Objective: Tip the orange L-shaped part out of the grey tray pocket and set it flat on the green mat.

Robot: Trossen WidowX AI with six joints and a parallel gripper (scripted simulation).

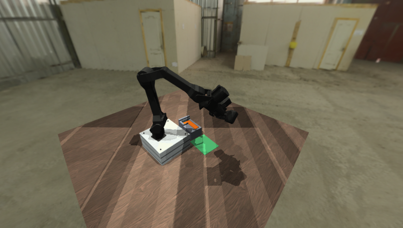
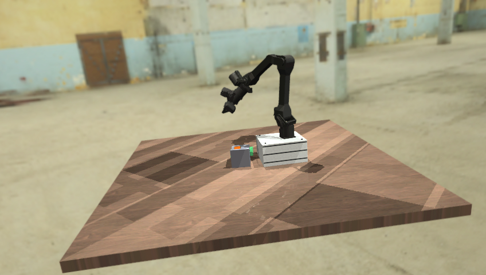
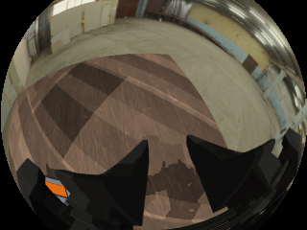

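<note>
Now: the orange L-shaped part 30 cm to the left of my gripper tip and 16 cm below it. From my gripper tip the other things lie so: green mat (22 cm below, 14 cm to the left, 5 cm behind).
</note>
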